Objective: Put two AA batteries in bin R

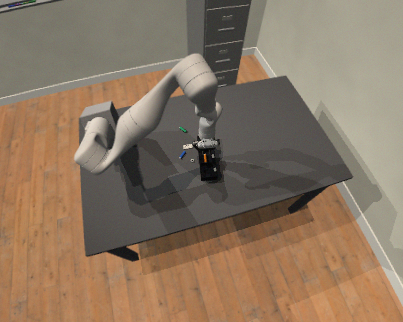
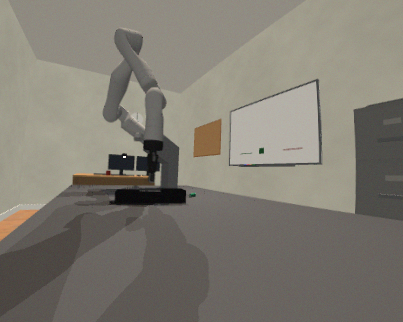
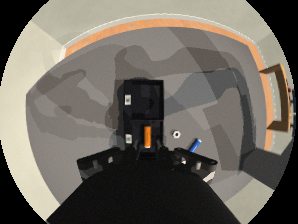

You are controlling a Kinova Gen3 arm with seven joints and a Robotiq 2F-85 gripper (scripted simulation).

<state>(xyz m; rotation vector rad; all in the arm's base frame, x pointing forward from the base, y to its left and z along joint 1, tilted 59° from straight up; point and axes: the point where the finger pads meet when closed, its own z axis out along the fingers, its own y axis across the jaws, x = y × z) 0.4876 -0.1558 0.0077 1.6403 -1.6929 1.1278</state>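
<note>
The green AA battery lies 220 mm to the left of my hand, 80 mm below it and 80 mm behind it. Also, from my hand: black bin (70 mm below, 10 mm ahead); then orange AA battery (70 mm below); then grey ring (80 mm below, 70 mm behind).
</note>
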